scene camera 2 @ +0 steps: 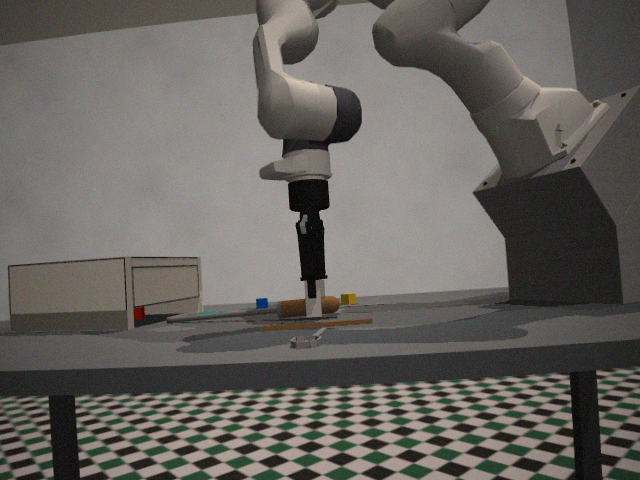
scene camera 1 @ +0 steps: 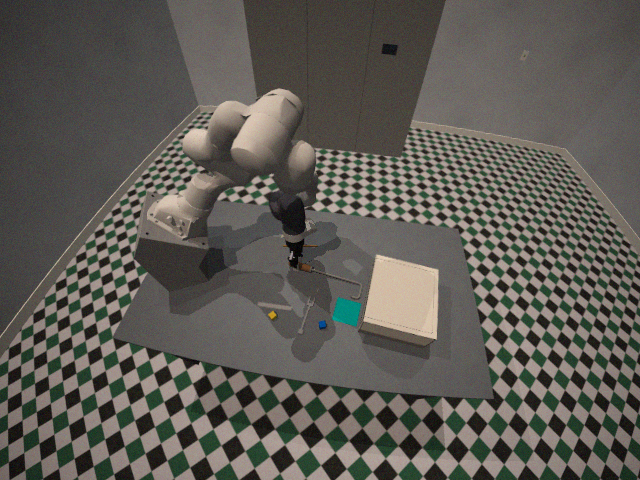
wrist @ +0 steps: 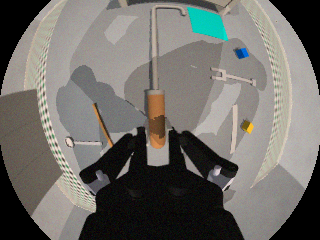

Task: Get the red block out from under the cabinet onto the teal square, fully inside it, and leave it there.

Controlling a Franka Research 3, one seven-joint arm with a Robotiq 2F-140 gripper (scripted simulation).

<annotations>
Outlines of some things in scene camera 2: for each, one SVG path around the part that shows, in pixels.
My gripper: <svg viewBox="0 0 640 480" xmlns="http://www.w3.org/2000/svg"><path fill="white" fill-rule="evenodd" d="M298 180L288 183L290 210L300 212L300 220L296 222L295 227L298 235L302 275L300 280L304 281L306 315L307 317L322 317L321 297L325 297L324 279L327 279L328 276L325 275L325 228L323 220L320 220L319 211L328 209L330 206L328 181L322 179Z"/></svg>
A hook tool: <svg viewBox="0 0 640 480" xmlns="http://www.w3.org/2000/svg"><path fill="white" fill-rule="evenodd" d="M306 300L278 301L277 307L200 315L196 315L199 314L198 312L168 317L166 321L168 323L271 313L277 313L279 318L306 316ZM321 297L322 314L334 313L339 309L340 304L336 297Z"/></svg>
</annotations>
